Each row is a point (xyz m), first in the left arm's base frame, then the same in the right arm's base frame.
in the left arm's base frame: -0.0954 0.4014 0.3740
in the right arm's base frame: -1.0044 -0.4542 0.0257
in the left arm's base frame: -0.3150 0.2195 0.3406
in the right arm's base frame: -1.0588 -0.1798 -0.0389
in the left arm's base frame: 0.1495 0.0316 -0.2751
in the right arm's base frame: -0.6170 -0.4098 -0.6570
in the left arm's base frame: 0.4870 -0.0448 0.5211
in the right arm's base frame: -1.3575 -0.8386 -0.5105
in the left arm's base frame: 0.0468 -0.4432 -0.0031
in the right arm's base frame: -1.0819 -0.1878 -0.8681
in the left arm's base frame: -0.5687 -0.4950 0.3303
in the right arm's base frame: -1.3888 0.3244 -0.4992
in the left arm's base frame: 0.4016 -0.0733 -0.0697
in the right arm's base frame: -0.8517 -0.6371 -0.7569
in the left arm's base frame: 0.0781 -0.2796 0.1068
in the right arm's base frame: -1.1002 -0.2997 -0.7038
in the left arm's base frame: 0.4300 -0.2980 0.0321
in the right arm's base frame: -1.0494 -0.5965 -0.9016
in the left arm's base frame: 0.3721 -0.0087 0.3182
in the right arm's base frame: -1.1603 -0.7095 -0.5223
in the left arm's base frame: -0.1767 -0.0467 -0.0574
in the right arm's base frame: -0.8400 -0.1268 -0.4835
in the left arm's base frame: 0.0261 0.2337 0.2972
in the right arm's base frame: -1.0196 -0.4853 -0.1924
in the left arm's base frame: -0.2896 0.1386 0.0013
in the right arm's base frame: -0.8006 -0.1067 -0.2631
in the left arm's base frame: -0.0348 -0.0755 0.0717
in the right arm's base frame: -0.9694 -0.2688 -0.5099
